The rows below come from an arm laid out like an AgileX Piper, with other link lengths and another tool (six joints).
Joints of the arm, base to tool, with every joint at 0 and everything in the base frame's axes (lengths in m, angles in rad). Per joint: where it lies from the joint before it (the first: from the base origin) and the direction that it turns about. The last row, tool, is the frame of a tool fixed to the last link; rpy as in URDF.
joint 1: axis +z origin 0 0 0.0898
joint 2: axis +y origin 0 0 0
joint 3: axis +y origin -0.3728 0 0.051
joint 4: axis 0.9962 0 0.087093 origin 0.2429 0 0.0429
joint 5: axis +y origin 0 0 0
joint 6: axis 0.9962 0 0.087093 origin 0.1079 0 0.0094
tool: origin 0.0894 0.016 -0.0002 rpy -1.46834 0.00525 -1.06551
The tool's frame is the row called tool.
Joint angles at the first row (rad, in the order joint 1, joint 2, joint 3, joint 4, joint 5, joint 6):
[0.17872, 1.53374, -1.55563, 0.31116, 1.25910, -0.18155]
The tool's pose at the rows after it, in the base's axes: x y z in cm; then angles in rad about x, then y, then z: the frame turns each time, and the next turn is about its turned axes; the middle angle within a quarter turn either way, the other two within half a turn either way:
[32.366, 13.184, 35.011, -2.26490, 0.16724, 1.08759]
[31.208, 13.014, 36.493, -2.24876, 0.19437, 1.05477]
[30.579, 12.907, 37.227, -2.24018, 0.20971, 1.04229]
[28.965, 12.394, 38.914, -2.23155, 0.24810, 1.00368]
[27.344, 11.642, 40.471, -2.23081, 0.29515, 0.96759]
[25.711, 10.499, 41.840, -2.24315, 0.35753, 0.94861]
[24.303, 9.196, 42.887, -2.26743, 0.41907, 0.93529]
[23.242, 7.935, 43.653, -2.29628, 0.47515, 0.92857]
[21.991, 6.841, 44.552, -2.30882, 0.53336, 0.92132]
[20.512, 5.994, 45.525, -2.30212, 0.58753, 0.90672]
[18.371, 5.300, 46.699, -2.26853, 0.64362, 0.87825]
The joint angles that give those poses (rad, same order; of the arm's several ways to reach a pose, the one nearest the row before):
[0.17872, 1.50857, -1.55565, 0.31146, 1.25910, -0.17945]
[0.17871, 1.46493, -1.55560, 0.31361, 1.25909, -0.17845]
[0.17871, 1.44245, -1.55566, 0.31360, 1.26012, -0.17282]
[0.17870, 1.38553, -1.55565, 0.30082, 1.26302, -0.16676]
[0.17875, 1.32775, -1.55563, 0.27493, 1.26396, -0.15562]
[0.17870, 1.26907, -1.55564, 0.22742, 1.26720, -0.12621]
[0.17875, 1.21817, -1.55565, 0.17008, 1.27106, -0.10165]
[0.17872, 1.17851, -1.55561, 0.11296, 1.27317, -0.08212]
[0.17877, 1.13552, -1.55563, 0.06660, 1.27398, -0.05727]
[0.17869, 1.08935, -1.55562, 0.03563, 1.27439, -0.03334]
[0.17858, 1.02911, -1.55564, 0.01868, 1.27743, -0.00553]

